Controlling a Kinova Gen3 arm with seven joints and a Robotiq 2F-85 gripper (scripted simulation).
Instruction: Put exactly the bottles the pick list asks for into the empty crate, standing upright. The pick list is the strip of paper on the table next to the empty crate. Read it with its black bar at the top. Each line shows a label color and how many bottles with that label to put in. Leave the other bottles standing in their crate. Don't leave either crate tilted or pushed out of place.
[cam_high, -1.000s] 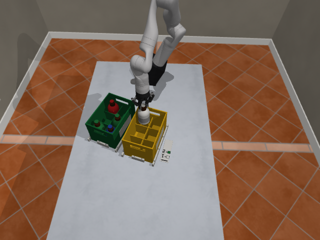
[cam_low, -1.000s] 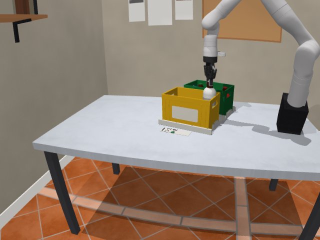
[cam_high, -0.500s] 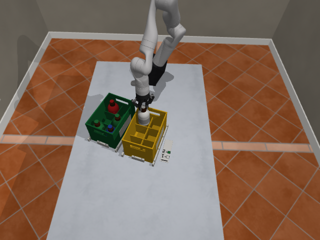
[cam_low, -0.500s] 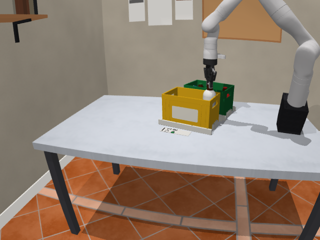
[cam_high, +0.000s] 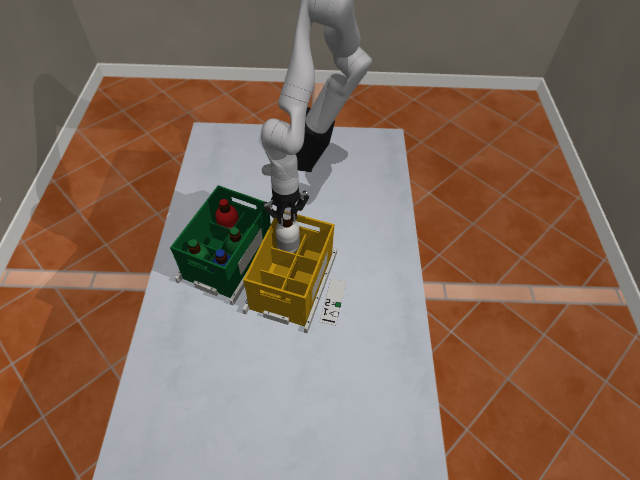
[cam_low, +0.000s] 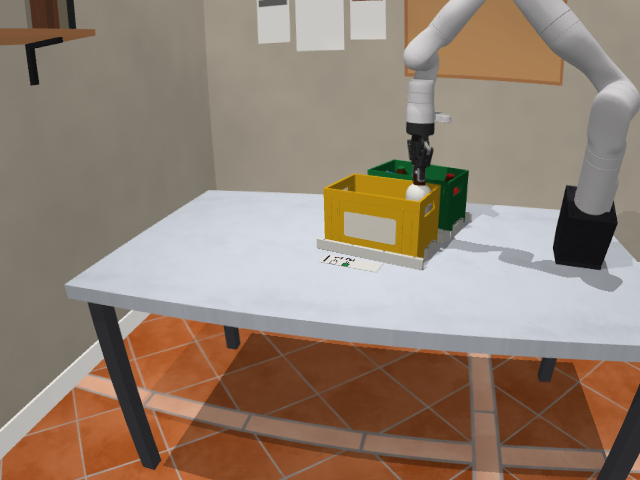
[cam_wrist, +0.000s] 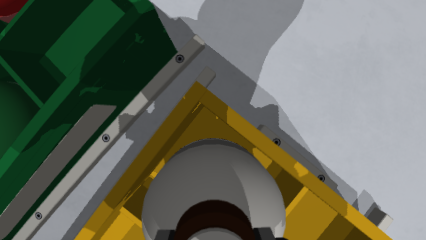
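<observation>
Right now my hand is 7 cm above the white-label bottle. Round my hand: green crate: 2 cm ahead, 20 cm to the right, 13 cm below; blue-label bottle: 12 cm ahead, 18 cm to the right, 13 cm below; yellow crate: 9 cm ahead, 2 cm to the left, 13 cm below.
</observation>
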